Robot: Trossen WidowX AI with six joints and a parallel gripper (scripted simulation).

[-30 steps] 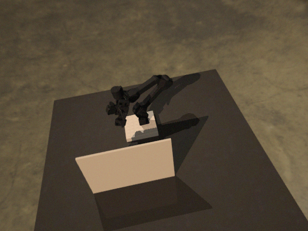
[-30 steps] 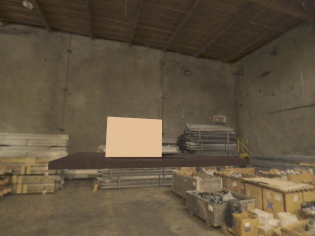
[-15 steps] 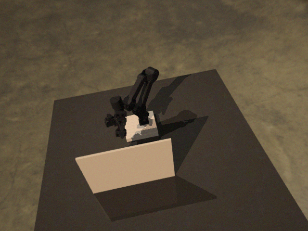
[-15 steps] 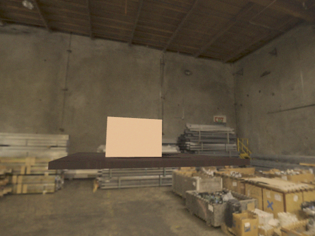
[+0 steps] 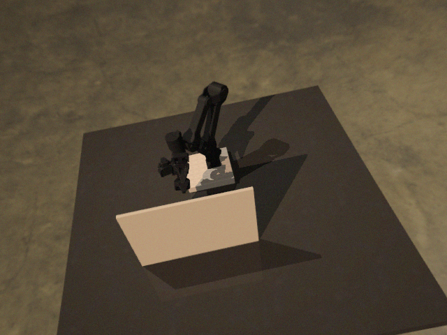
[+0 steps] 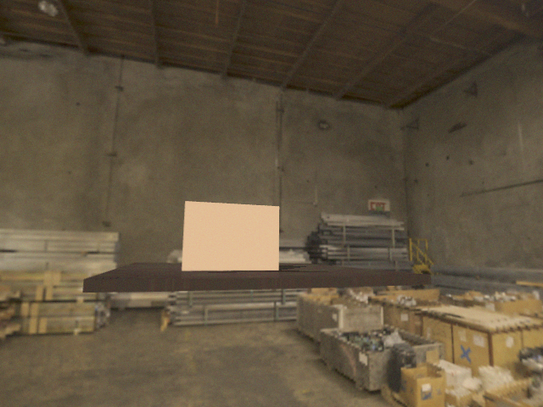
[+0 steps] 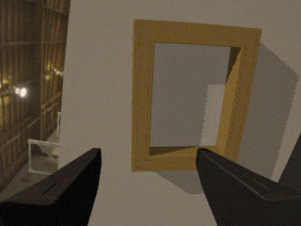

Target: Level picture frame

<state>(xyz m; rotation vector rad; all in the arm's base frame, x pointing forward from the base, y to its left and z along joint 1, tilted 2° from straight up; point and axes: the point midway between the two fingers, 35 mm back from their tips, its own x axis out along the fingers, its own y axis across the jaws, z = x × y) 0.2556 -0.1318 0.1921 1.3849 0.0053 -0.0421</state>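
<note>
The yellow picture frame lies 120 mm ahead of my gripper tip, 50 mm below it and 10 mm to the right of it. Also, from my gripper tip: wall panel 140 mm ahead, 70 mm below.
</note>
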